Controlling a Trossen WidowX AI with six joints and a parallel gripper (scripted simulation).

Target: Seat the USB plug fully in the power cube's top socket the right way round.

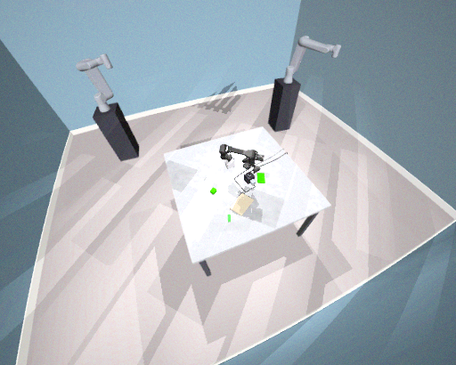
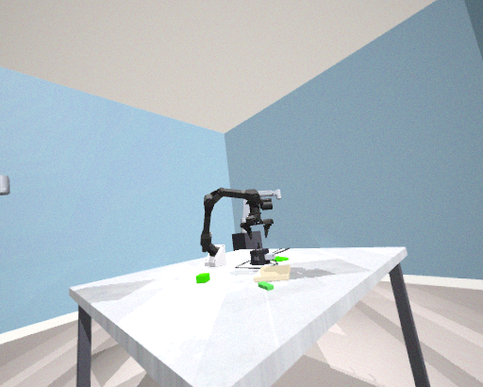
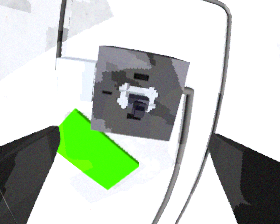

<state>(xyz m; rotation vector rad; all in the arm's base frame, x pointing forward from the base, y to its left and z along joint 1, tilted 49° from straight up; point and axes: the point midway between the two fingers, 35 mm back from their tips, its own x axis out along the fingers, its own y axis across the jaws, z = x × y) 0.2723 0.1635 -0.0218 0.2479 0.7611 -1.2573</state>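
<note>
Now: gripper tip 40 mm above the dark USB plug and 10 mm to the left of it. Also, from my gripper tip: white USB socket: 60 mm below, 10 mm to the right; flat green block: 130 mm below, 120 mm to the left, 10 mm ahead; tan board: 250 mm ahead, 160 mm to the right, 130 mm below.
</note>
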